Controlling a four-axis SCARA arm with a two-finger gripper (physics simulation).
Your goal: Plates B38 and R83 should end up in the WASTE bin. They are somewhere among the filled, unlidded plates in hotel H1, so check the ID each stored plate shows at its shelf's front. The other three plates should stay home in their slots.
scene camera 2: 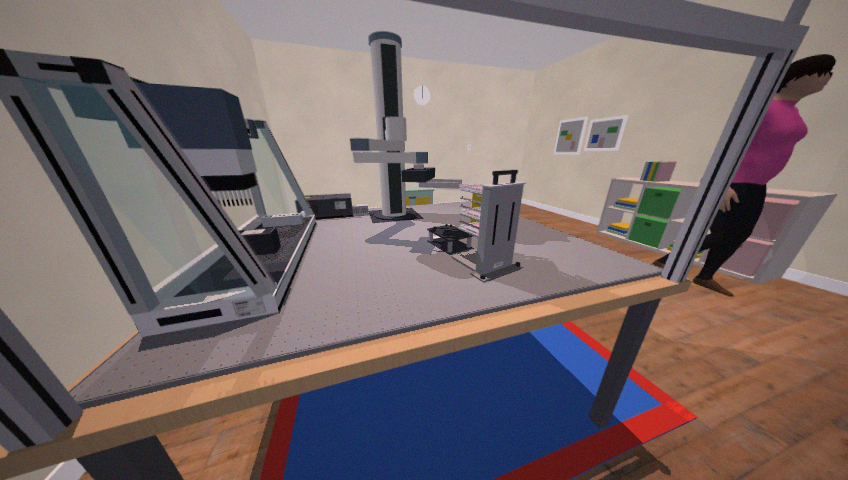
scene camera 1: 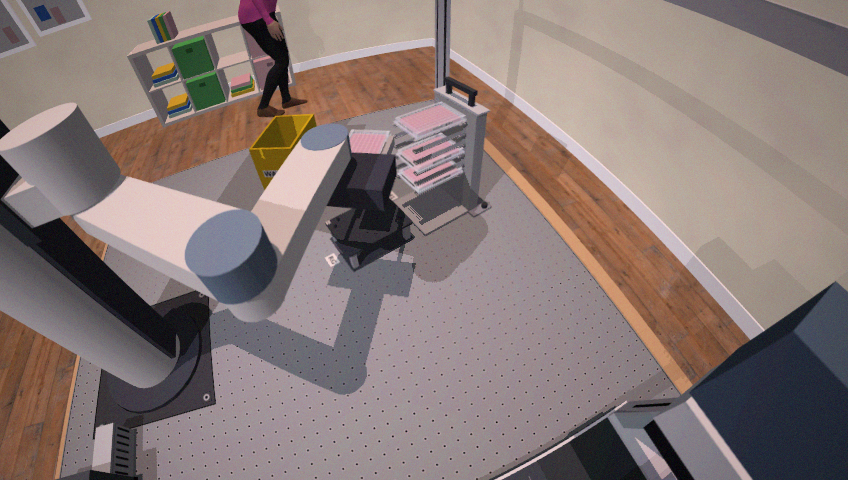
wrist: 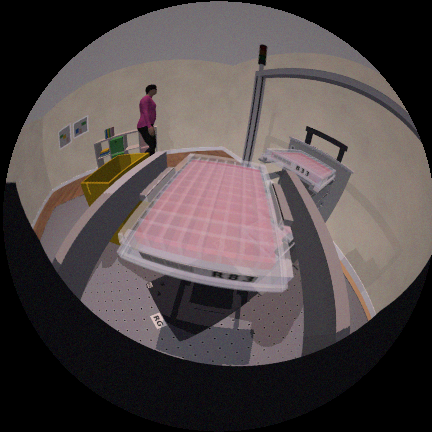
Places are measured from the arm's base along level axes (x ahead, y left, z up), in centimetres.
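Pixels of known places: gripper, fingertip midpoint: [scene camera 2: 460,183] [scene camera 1: 365,138] [wrist: 222,167]; arm's base, origin of the base link: [scene camera 2: 394,216] [scene camera 1: 157,359].
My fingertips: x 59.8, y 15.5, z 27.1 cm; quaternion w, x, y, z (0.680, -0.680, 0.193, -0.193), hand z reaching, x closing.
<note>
For each thing: its top centre in the pictures, then the offset to it from my fingertips. "pt": a spot on its surface instead.
- yellow WASTE bin, surface spot: [wrist: 91,194] [scene camera 1: 266,159] pt dy +17.7, dx -21.8, dz -8.8 cm
- RG label, surface spot: [wrist: 157,320] pt dy -5.0, dx -13.0, dz -25.8 cm
My gripper [scene camera 1: 370,144] [wrist: 222,167] is shut on a pink-filled, unlidded plate [scene camera 1: 367,141] [wrist: 210,210] marked R83. It holds the plate level, high above the table, between the WASTE bin and the hotel. The yellow WASTE bin [scene camera 1: 259,160] [wrist: 91,194] stands to the left of the held plate, partly hidden by the arm in scene camera 1. Hotel H1 [scene camera 1: 476,139] [scene camera 2: 499,231] [wrist: 341,180] stands to the right. Its top stored plate [scene camera 1: 431,120] [wrist: 302,167] reads B33. Lower stored plates [scene camera 1: 430,151] [scene camera 1: 429,174] also show pink; their IDs cannot be read here.
A low black stand [scene camera 1: 368,240] [scene camera 2: 450,233] with an RG label [wrist: 157,320] beside it stands on the perforated table below the gripper. A framed machine [scene camera 2: 196,196] stands at the left in scene camera 2. A person [scene camera 1: 274,59] [scene camera 2: 752,166] [wrist: 147,117] is beyond the table near shelves.
</note>
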